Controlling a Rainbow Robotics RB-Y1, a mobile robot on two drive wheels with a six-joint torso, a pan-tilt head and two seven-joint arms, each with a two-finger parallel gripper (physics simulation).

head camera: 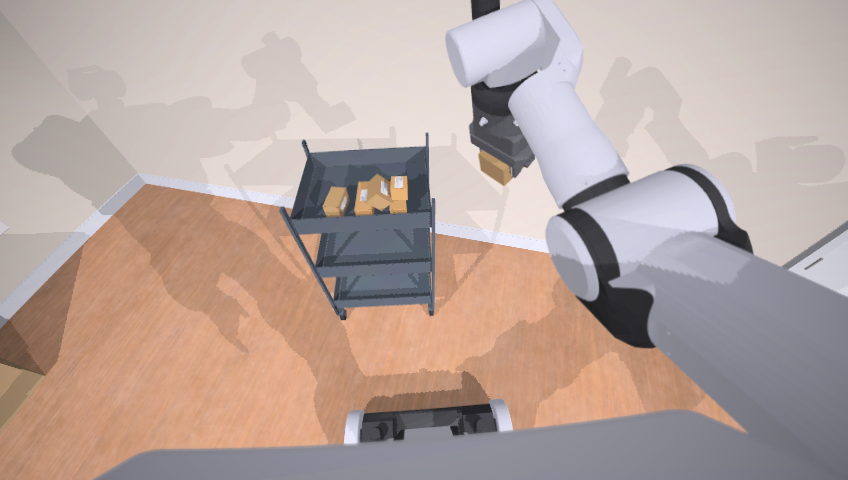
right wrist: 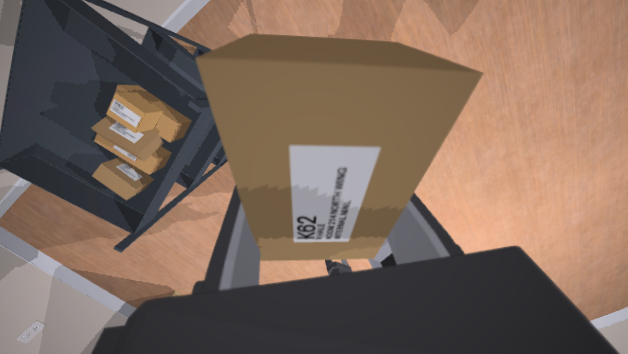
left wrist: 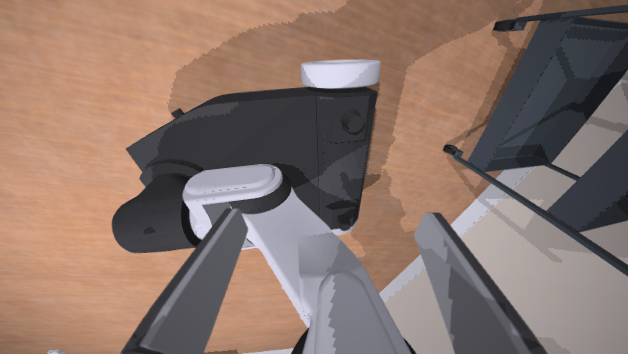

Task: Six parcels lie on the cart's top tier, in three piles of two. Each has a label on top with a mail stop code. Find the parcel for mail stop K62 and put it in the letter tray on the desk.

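Frame: origin at the robot's base, x down, y right, z back, level; metres.
Where they show: left gripper, fingertip midpoint: (left wrist: 328,221); right gripper, fingertip midpoint: (head camera: 500,164) (right wrist: 315,177).
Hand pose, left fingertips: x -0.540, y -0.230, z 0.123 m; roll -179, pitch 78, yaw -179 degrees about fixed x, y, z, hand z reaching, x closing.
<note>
Things, the pixels of their centre, and the offset from my left fingertips. "spot": a spot on its surface instead.
- brown parcel at the middle of its body: (right wrist: 321,163) (head camera: 507,154) dx -0.521, dy +0.415, dz -0.467 m
- dark grey cart at a spot on its surface: (head camera: 363,223) spot: dx -0.157, dy +0.076, dz -0.642 m
My right gripper (right wrist: 315,177) is shut on a brown parcel (head camera: 495,167) (right wrist: 330,110), whose white label reads K62 in the right wrist view. The parcel is held in the air, to the right of the cart in the head view. The dark grey cart (head camera: 363,223) (right wrist: 165,175) carries several other brown parcels on its top tier: a single one (head camera: 336,201) (right wrist: 121,181) at the left in the head view, a tilted one (head camera: 378,189) (right wrist: 125,136) in the middle and a stacked one (head camera: 398,185) (right wrist: 132,107) beside it. My left gripper (left wrist: 328,221) is open and empty. The desk and the letter tray do not show.
The robot's wheeled base (head camera: 428,425) (left wrist: 260,130) stands a stretch of floor away from the cart. Walls rise behind the cart. A corner of a wooden cabinet (head camera: 14,386) shows at the left edge in the head view, and part of a white piece of furniture (head camera: 827,261) at the right edge.
</note>
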